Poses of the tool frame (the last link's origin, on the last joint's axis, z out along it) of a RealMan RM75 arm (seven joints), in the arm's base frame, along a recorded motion.
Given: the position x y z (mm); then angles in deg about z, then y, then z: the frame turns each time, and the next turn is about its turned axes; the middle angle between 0 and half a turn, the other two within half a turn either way.
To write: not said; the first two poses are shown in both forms.
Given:
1: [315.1 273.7 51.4 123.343 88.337 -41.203]
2: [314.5 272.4 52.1 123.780 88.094 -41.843]
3: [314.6 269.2 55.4 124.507 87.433 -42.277]
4: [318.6 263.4 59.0 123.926 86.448 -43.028]
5: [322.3 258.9 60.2 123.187 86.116 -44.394]
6: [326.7 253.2 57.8 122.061 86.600 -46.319]
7: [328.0 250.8 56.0 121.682 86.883 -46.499]
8: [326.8 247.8 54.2 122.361 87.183 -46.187]
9: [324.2 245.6 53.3 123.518 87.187 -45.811]
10: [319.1 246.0 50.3 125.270 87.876 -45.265]
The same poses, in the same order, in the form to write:
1: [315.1 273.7 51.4 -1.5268 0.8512 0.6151]
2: [314.5 272.4 52.1 -1.5210 0.8399 0.6267]
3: [314.6 269.2 55.4 -1.5043 0.8318 0.6515]
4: [318.6 263.4 59.0 -1.4801 0.8178 0.6584]
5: [322.3 258.9 60.2 -1.4741 0.7936 0.6483]
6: [326.7 253.2 57.8 -1.4888 0.7607 0.6161]
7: [328.0 250.8 56.0 -1.4959 0.7578 0.6045]
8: [326.8 247.8 54.2 -1.5027 0.7635 0.6119]
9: [324.2 245.6 53.3 -1.5024 0.7701 0.6327]
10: [319.1 246.0 50.3 -1.5186 0.7801 0.6523]
